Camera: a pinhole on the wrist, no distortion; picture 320 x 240 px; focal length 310.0 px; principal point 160.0 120.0 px. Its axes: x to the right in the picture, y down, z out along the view. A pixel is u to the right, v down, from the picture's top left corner.
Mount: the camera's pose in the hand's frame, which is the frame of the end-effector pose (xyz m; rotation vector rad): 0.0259 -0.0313 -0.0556 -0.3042 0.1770 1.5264
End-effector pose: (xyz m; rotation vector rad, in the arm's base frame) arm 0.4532 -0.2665 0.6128 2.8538 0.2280 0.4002
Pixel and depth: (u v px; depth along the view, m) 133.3 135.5 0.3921
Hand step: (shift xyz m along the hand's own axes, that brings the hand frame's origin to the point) -0.0246 0.0560 0.3253
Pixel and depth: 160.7 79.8 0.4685
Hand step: 0.0511 0.1110 0.3942
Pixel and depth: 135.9 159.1 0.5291
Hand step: -0.0822 0.0914 0.4537
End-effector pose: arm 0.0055 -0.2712 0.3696 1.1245 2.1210 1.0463
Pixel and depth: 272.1 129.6 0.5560
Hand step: -0.0248 0.3294 0.4104
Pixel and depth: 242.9 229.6 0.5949
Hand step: -0.2218 0.3046 0.4437
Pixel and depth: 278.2 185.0 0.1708
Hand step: -0.0199 0.0832 0.0840
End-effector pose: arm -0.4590 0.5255 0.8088 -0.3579 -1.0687 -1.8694
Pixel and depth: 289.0 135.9 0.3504
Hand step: -0.0123 0.2144 0.2317
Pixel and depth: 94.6 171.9 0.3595
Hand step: -0.0644 0.0067 0.3036
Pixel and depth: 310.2 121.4 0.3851
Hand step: 0.0029 0.2635 0.2538
